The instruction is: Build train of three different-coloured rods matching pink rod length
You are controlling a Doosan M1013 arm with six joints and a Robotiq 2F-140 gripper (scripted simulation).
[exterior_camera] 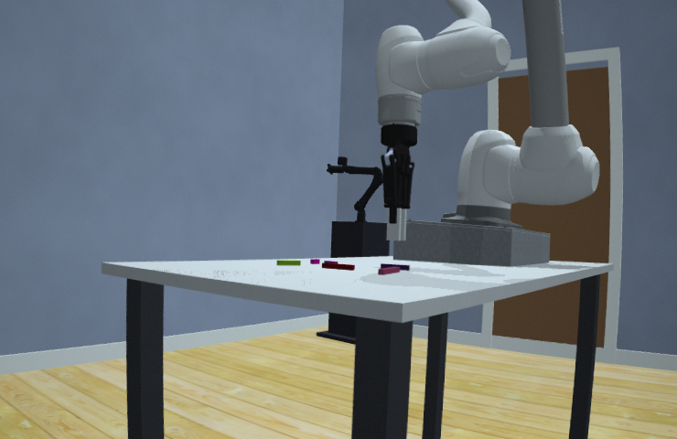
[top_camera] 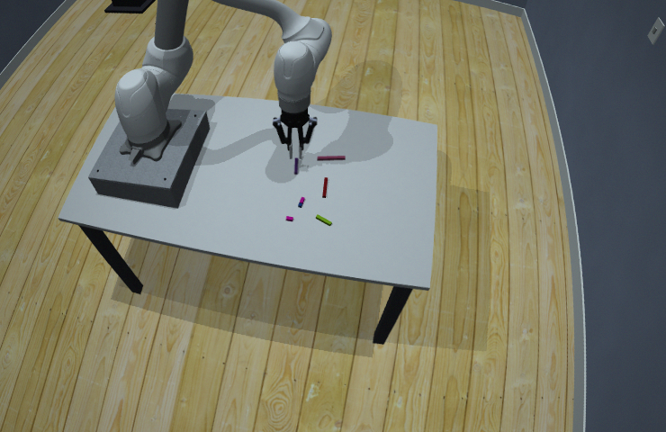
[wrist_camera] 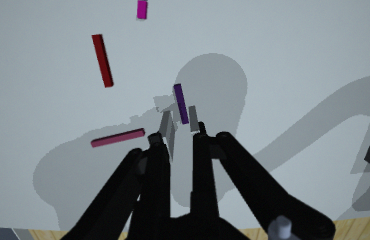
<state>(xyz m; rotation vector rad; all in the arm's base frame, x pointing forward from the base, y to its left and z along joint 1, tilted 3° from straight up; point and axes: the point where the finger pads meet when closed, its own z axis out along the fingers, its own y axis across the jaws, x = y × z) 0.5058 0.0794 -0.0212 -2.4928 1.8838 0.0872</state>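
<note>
Now: hand 90 mm above the purple rod. Round my hand: red rod (110 mm ahead, 90 mm below, 50 mm to the right); pink rod (100 mm ahead, 90 mm below, 60 mm to the left); blue rod (140 mm to the right, 90 mm below, 60 mm ahead).
</note>
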